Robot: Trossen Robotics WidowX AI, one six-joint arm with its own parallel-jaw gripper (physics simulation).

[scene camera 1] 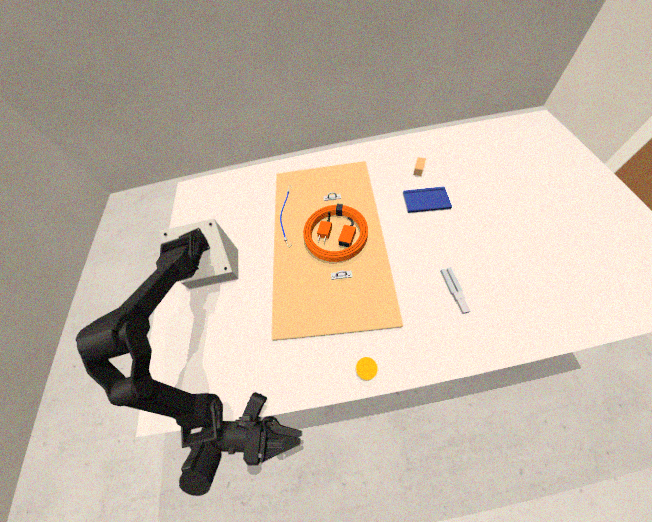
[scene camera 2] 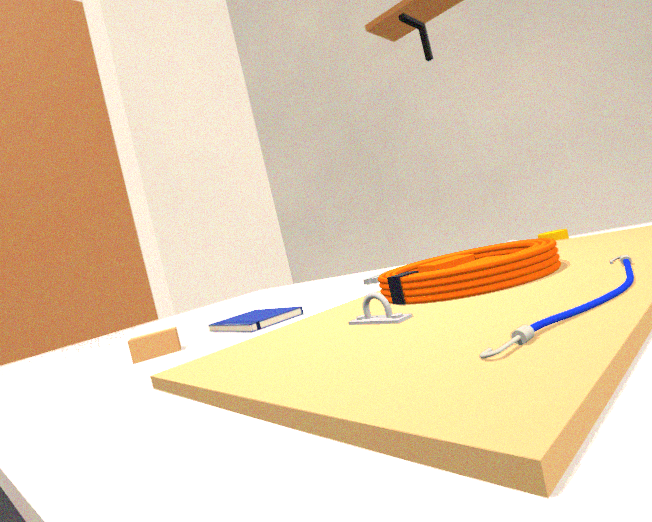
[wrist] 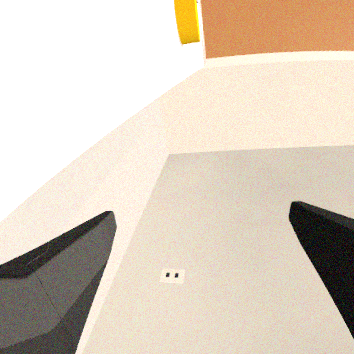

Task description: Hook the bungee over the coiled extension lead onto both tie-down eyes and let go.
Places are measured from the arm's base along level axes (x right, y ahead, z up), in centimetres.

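Where they show: gripper, between the fingertips: (scene camera 1: 301, 437) (wrist: 202, 214); arm's base, origin of its link: (scene camera 1: 194, 242).
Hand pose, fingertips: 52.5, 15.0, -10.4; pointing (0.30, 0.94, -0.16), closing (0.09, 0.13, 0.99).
Note:
Things, the pixels of their top centre, and the offset from my fingertips, as dx, dy, dz. Level surfaces: height alone.
- blue bungee, centre of its top: (scene camera 2: 600, 284) (scene camera 1: 284, 213) -62.2, +10.4, -0.3
- wooden board, height of its surface: dz -1.0
- orange coiled extension lead, centre of its top: (scene camera 2: 460, 256) (scene camera 1: 335, 228) -48.1, +24.0, +2.1
- yellow disc, centre of its top: (wrist: 196, 16) (scene camera 2: 552, 232) (scene camera 1: 366, 368) -8.8, +18.5, -0.3
- blue book, centre of its top: (scene camera 2: 252, 315) (scene camera 1: 426, 198) -50.7, +56.5, -1.0
- small wooden block, centre of its top: (scene camera 2: 152, 333) (scene camera 1: 420, 163) -64.7, +61.3, +0.8
- grey forked tool, centre of its top: (scene camera 1: 456, 288) -19.6, +48.3, -1.0
The blue bungee (scene camera 1: 281, 217) (scene camera 2: 581, 308) with a pale hook at each end lies on the wooden board (scene camera 1: 310, 309) (scene camera 2: 337, 375), left of the coil in scene camera 1. The orange coiled extension lead (scene camera 1: 335, 256) (scene camera 2: 478, 282) lies on the board with its plug and socket inside the ring. One tie-down eye (scene camera 1: 331, 196) (scene camera 2: 377, 307) is beyond the coil, and the other tie-down eye (scene camera 1: 341, 275) is on its near side in scene camera 1. The bungee is apart from both eyes. My gripper (scene camera 1: 300, 438) (wrist: 202, 214) is open and empty, past the table's near edge, far from the bungee.
A yellow disc (scene camera 1: 366, 368) (scene camera 2: 554, 234) (wrist: 187, 21) lies near the table's near edge. A blue book (scene camera 1: 427, 200) (scene camera 2: 256, 319), a small wooden block (scene camera 1: 419, 166) (scene camera 2: 155, 345) and a grey forked tool (scene camera 1: 455, 290) lie right of the board in scene camera 1.

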